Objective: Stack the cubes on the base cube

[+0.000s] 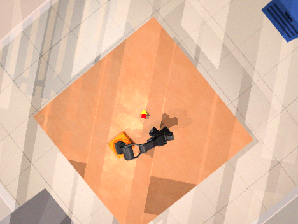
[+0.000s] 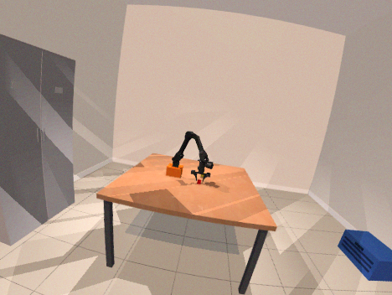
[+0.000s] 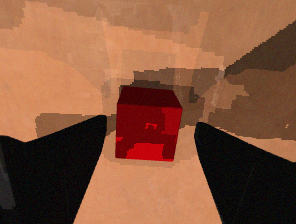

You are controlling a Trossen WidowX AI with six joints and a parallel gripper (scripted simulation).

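The yellow cube lies 30 mm ahead of my gripper tip and 200 mm to the left of it.
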